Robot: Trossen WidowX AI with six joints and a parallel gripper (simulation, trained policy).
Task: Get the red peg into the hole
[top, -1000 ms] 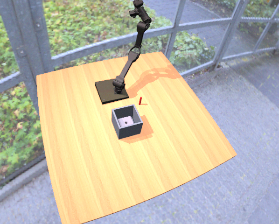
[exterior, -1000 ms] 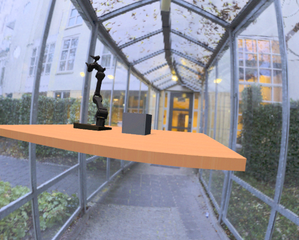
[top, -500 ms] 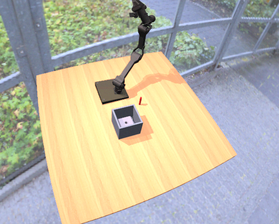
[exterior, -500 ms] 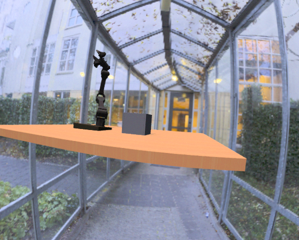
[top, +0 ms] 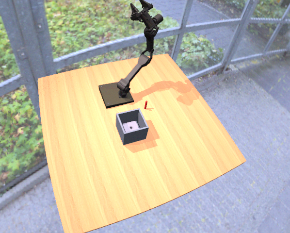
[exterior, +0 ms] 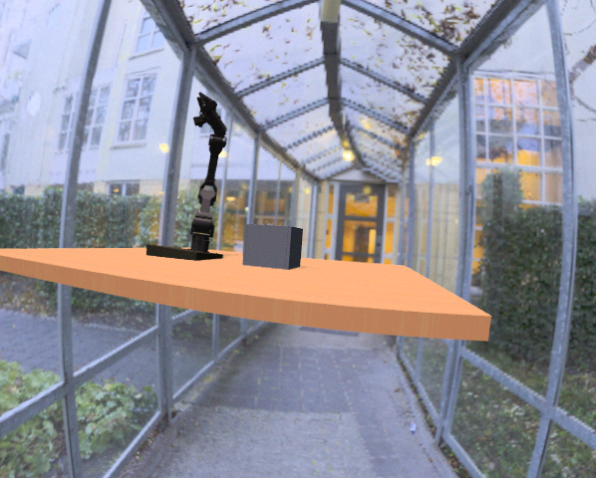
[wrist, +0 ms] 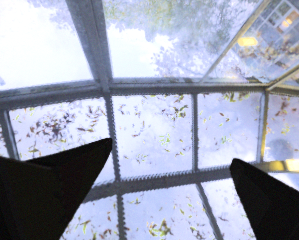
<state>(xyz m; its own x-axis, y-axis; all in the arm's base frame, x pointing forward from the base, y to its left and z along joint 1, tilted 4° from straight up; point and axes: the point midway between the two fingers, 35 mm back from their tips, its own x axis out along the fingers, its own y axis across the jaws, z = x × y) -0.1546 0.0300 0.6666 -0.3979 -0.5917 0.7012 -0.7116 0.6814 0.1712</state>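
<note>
Now: gripper tip 68 cm above the red peg, 28 cm short of it and 9 cm to the right of it. Round my gripper tip: pale plate (67 cm below, 47 cm ahead, 5 cm to the right).
</note>
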